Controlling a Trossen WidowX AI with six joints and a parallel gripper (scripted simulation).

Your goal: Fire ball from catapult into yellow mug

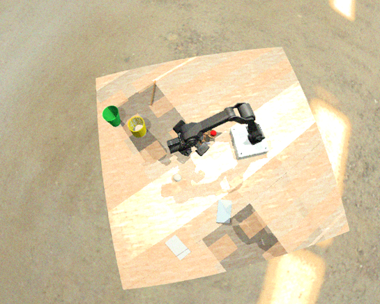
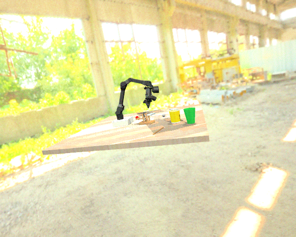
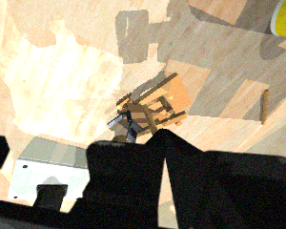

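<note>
Right now the red ball is 130 mm behind my gripper tip and 70 mm below it. From my gripper tip the other things lie so: small grey ball 140 mm ahead, 130 mm to the left, 120 mm below; then yellow mug 230 mm ahead, 200 mm to the right, 110 mm below; then catapult 80 mm below, 60 mm behind, 20 mm to the right.
</note>
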